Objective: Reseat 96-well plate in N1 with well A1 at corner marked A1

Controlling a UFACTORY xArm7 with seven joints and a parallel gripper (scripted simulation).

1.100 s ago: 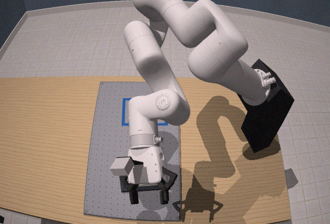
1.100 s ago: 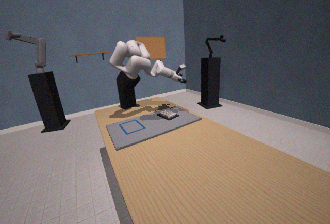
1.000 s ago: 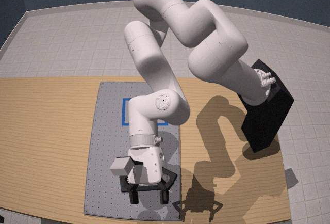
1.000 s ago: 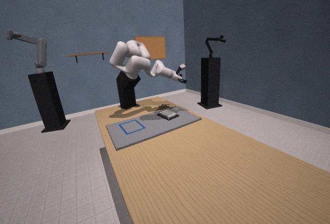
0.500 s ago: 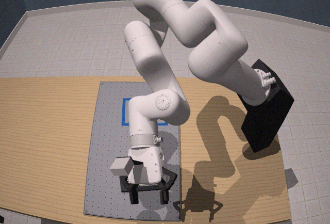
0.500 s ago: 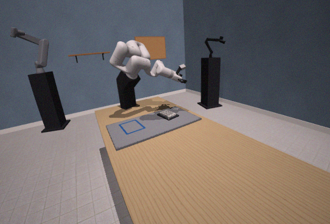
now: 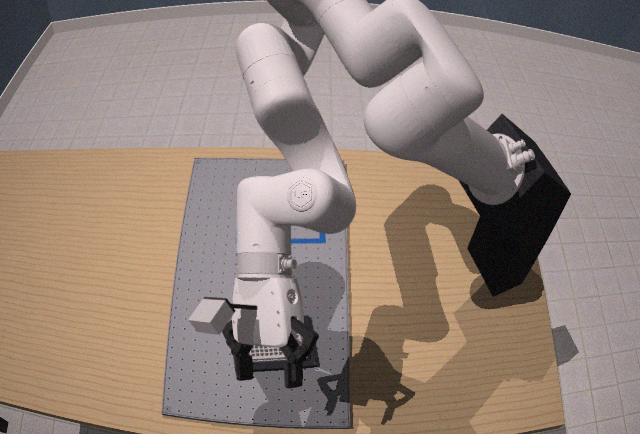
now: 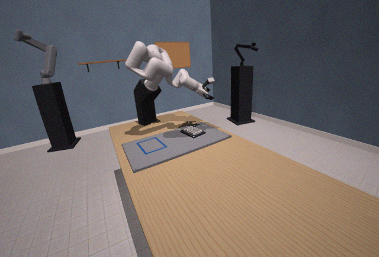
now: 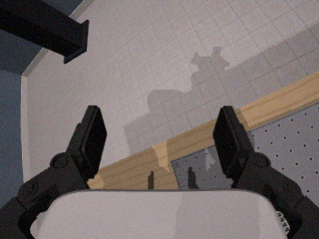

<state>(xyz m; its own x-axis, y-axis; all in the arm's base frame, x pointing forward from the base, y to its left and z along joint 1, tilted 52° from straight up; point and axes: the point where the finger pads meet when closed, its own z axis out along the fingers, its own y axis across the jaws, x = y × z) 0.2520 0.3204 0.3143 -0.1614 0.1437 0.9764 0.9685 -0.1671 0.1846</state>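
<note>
My hand is 25 cm above the white 96-well plate, 17 cm to the left of it and 6 cm short of it. The rest, counted from my hand: dark plate nest N1 (26 cm below, 17 cm to the right, 6 cm ahead).
</note>
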